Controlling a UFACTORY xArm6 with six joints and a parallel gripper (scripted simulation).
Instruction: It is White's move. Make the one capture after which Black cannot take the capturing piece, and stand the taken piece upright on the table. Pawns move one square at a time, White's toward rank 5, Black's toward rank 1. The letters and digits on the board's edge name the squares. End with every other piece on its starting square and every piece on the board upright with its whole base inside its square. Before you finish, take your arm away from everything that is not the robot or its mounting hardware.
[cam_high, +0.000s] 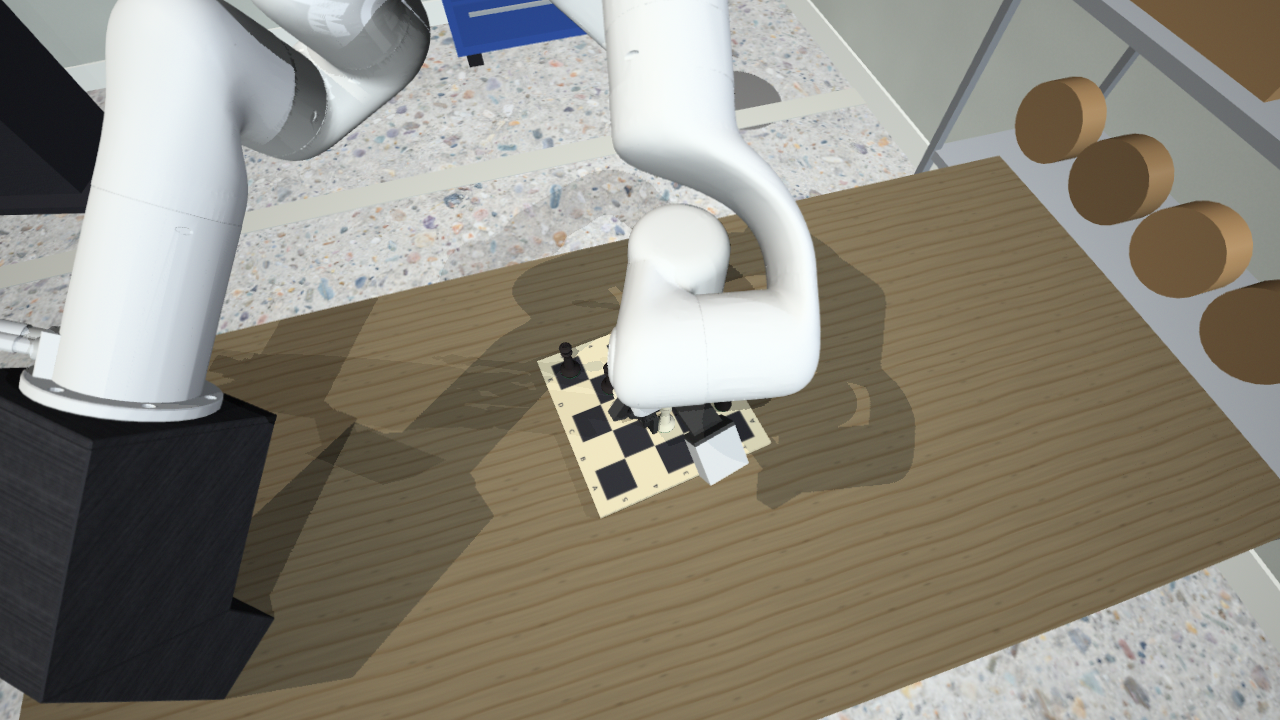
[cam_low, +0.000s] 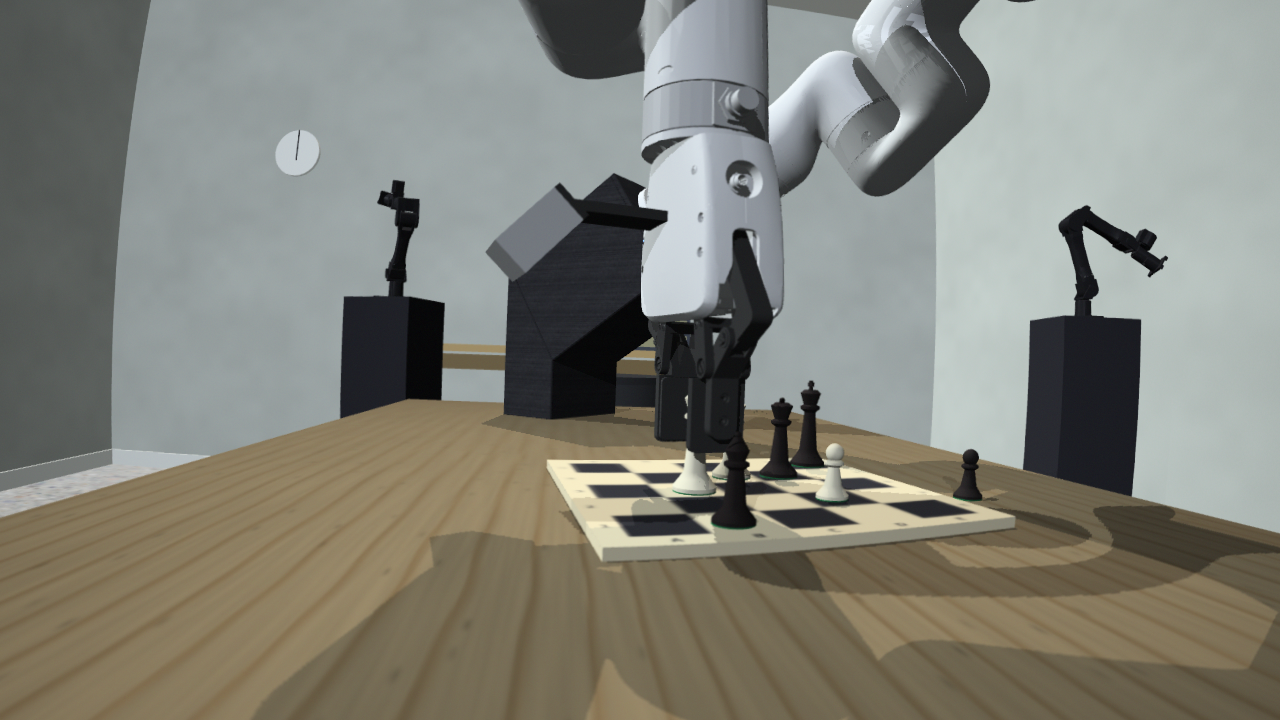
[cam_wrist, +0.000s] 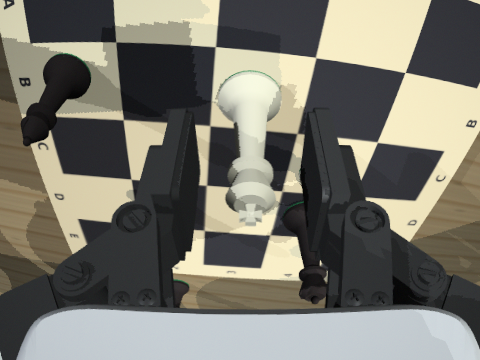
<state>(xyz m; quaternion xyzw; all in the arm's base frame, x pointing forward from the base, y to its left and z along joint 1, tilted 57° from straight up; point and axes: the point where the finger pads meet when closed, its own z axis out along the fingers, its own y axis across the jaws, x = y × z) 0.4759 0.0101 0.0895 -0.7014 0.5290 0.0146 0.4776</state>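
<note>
Right now the white king is 1 cm below my hand. Also, from my hand: black queen 7 cm behind, 5 cm to the left, 2 cm below; white queen 5 cm behind, 2 cm to the left, 2 cm below; chessboard 2 cm behind, 3 cm to the left, 5 cm below.
</note>
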